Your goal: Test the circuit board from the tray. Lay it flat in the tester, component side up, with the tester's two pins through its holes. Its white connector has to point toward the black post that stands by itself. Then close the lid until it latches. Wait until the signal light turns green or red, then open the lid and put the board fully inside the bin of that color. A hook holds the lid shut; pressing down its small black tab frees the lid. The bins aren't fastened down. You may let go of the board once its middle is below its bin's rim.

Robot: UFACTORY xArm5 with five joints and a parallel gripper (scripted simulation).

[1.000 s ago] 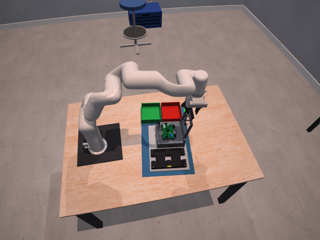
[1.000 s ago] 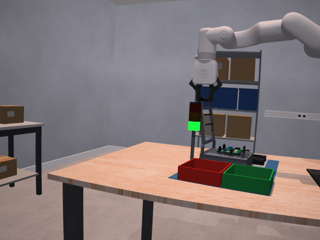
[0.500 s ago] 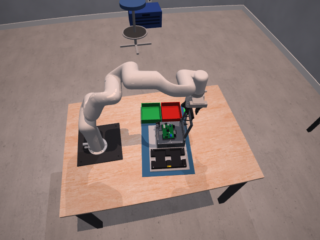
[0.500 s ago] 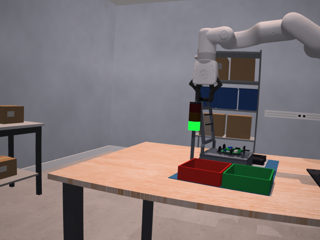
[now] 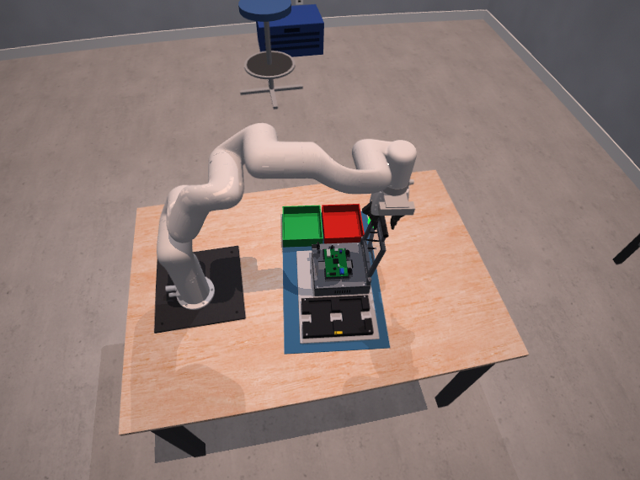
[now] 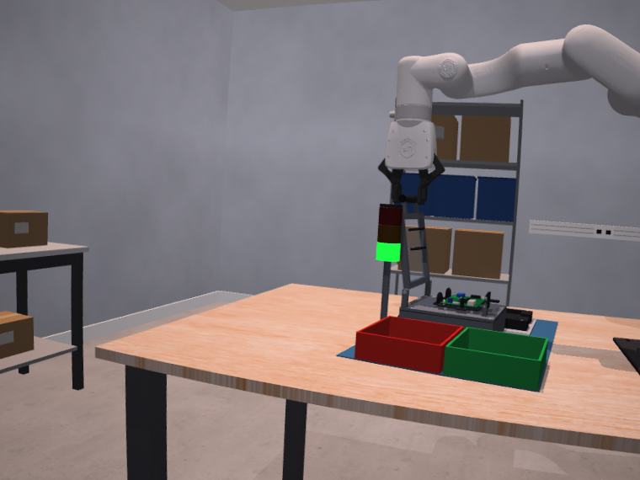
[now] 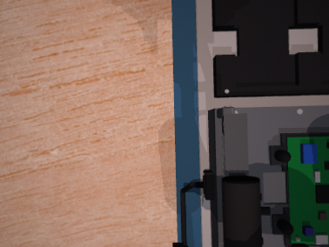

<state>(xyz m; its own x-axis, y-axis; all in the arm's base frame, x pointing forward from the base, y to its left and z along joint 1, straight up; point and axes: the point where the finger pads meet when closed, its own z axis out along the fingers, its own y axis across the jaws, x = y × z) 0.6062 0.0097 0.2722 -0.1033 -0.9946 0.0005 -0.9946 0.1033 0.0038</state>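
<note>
The green circuit board lies 13 cm behind my hand, 1 cm to the left of it and 20 cm below it. From my hand the other things lie so: red bin 7 cm behind, 21 cm to the left, 26 cm below; lid 2 cm behind, 9 cm below; green bin 22 cm behind, 22 cm to the left, 26 cm below.
</note>
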